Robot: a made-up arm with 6 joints.
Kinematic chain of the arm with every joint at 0, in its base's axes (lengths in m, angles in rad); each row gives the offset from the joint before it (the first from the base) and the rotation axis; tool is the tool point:
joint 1: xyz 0 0 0.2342 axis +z
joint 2: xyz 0 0 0 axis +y
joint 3: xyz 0 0 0.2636 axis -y
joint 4: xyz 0 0 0 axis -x
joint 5: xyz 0.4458 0 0 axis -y
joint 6: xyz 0 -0.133 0 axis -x
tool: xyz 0 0 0
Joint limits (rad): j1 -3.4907..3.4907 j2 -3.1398..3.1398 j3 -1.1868..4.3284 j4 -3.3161..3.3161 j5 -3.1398..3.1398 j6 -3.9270..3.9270
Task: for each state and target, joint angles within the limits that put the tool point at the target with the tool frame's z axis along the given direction. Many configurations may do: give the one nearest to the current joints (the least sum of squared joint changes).
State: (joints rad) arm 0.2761 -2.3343 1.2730 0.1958 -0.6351 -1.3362
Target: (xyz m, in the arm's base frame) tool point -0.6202 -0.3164 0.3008 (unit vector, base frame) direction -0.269 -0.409 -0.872
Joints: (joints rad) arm 0.2977 -1.8154 0.9065 0.4353 0.0150 -0.7527
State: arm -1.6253 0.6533 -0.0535 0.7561 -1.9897 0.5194
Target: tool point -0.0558 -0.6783 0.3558 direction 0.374 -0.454 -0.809
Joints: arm -1.5149 0.9813 0.7177 0.7900 -1.8827 0.7921
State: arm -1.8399 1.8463 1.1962 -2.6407 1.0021 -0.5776
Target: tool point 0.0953 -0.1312 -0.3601 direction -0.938 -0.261 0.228
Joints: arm -1.1607 2.1102 0.6728 -1.8378 0.2494 0.1556
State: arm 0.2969 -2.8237 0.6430 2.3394 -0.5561 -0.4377
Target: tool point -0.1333 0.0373 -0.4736 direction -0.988 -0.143 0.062
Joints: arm 0.6885 -2.9198 1.5912 2.5932 -0.1102 0.0010
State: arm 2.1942 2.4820 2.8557 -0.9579 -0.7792 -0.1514
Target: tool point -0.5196 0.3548 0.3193 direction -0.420 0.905 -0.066
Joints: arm 2.5715 2.1351 2.9303 -1.4330 -0.8879 -0.7965
